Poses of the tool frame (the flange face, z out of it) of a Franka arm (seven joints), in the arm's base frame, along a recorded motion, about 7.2 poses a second.
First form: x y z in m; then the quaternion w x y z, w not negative.
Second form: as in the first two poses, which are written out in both.
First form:
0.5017, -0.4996, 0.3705, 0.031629, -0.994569, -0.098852, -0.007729
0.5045, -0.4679, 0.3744, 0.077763, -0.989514, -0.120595, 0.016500
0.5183, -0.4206, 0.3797, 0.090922, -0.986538, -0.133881, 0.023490
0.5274, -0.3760, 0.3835, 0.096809, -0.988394, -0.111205, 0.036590
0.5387, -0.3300, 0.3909, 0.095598, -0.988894, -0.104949, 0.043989
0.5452, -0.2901, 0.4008, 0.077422, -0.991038, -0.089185, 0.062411
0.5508, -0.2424, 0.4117, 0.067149, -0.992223, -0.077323, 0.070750
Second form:
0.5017, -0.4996, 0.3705; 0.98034, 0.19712, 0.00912; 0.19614, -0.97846, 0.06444; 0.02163, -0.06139, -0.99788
0.5045, -0.4679, 0.3744; 0.97037, 0.23609, -0.05141; 0.24123, -0.95882, 0.14992; -0.01390, -0.15787, -0.98736
0.5183, -0.4206, 0.3797; 0.96305, 0.25989, -0.07069; 0.26843, -0.94762, 0.17311; -0.02200, -0.18569, -0.98236
0.5274, -0.3760, 0.3835; 0.97259, 0.21274, -0.09386; 0.22691, -0.95652, 0.18323; -0.05080, -0.19951, -0.97858
0.5387, -0.3300, 0.3909; 0.97410, 0.19916, -0.10707; 0.21598, -0.95969, 0.17984; -0.06694, -0.19831, -0.97785
0.5452, -0.2901, 0.4008; 0.97630, 0.16711, -0.13751; 0.18644, -0.97210, 0.14232; -0.10989, -0.16459, -0.98022
0.5508, -0.2424, 0.4117; 0.97803, 0.14394, -0.15078; 0.16294, -0.97902, 0.12231; -0.13002, -0.14419, -0.98097

